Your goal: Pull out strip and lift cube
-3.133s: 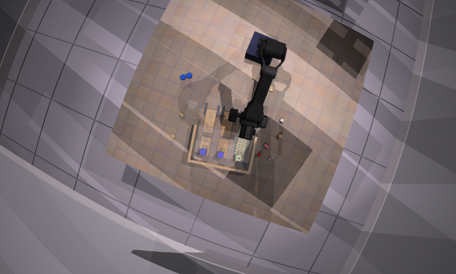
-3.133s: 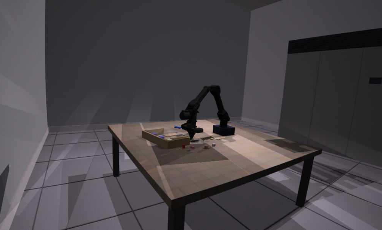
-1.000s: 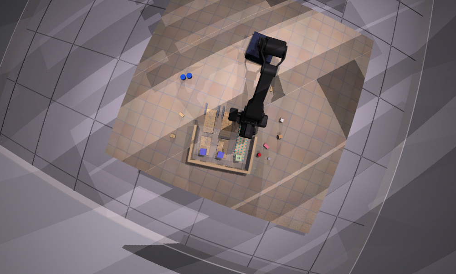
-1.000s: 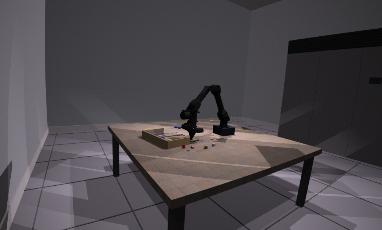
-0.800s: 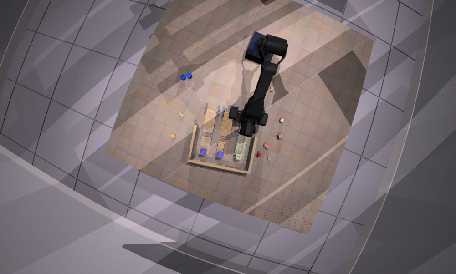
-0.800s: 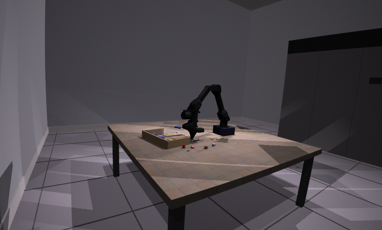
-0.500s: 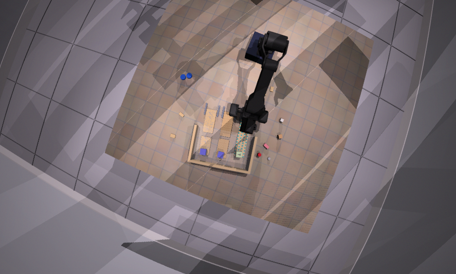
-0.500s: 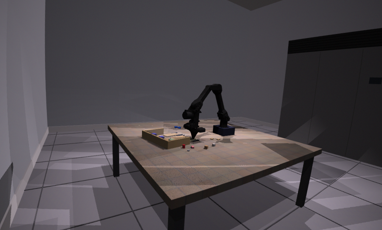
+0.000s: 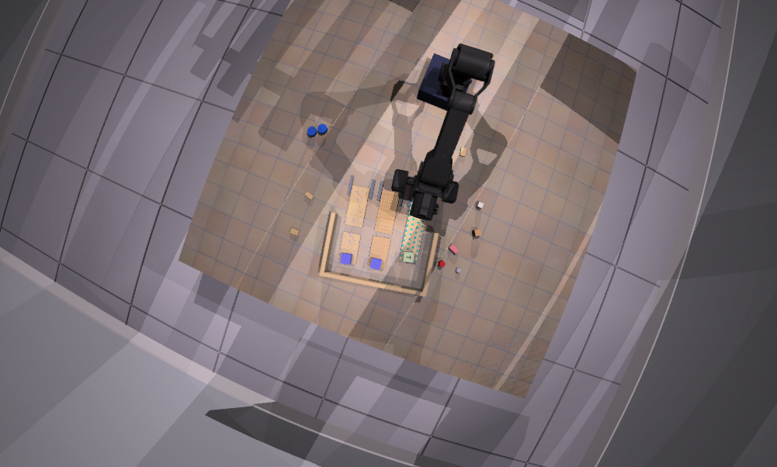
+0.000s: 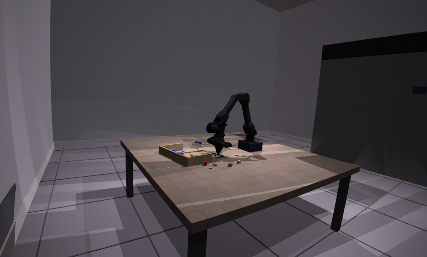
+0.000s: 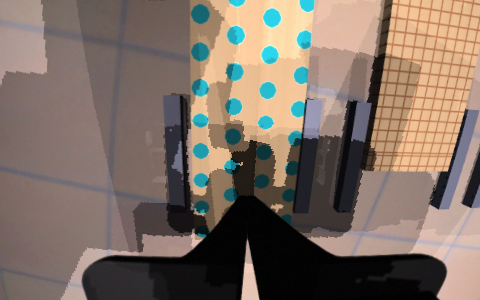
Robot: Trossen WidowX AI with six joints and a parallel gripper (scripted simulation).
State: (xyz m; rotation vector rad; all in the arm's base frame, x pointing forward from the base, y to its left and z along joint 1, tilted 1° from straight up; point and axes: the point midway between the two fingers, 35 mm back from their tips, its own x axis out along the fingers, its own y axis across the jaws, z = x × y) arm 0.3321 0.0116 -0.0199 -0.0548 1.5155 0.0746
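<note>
My gripper tip is now 10 cm short of the strip and 1 cm to the right of it. The rest, counted from my gripper tip: tan cube (7 cm ahead, 20 cm to the left); then pink block (14 cm ahead, 15 cm to the left); then white cube (1 cm behind, 19 cm to the left).
</note>
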